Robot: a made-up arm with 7 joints.
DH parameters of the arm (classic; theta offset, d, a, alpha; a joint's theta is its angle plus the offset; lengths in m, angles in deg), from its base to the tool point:
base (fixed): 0 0.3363 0.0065 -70
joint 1: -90 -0.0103 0.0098 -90
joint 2: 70 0.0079 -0.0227 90
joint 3: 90 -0.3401 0.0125 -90
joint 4: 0 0.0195 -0.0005 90
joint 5: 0 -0.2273 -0.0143 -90
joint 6: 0 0.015 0.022 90
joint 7: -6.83 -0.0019 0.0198 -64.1
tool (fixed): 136.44 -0.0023 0 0
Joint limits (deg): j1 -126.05..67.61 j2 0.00..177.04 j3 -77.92..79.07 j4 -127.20..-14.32 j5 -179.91..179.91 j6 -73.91..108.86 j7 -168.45..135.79
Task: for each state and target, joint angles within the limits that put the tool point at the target. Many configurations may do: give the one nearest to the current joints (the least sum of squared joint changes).
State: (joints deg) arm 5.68 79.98 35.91 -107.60 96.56 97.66 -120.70
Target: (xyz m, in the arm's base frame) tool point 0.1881 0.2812 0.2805
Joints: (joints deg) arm 16.90 63.77 23.72 -112.72 96.87 98.25 -120.95
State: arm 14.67 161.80 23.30 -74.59 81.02 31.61 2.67
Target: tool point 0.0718 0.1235 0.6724
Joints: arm -16.69 111.91 45.94 -113.19 76.65 18.83 -0.47
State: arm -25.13 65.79 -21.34 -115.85 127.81 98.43 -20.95
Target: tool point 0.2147 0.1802 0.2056
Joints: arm 1.07 82.57 -31.89 -117.58 127.28 101.38 -22.30
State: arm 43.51 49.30 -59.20 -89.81 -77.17 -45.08 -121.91
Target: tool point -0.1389 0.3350 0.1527
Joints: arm 53.61 86.83 -60.86 -85.77 -77.04 -46.02 -120.12
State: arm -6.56 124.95 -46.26 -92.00 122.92 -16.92 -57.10
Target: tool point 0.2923 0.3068 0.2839
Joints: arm -24.11 84.59 -45.25 -84.23 123.31 -10.32 -56.80
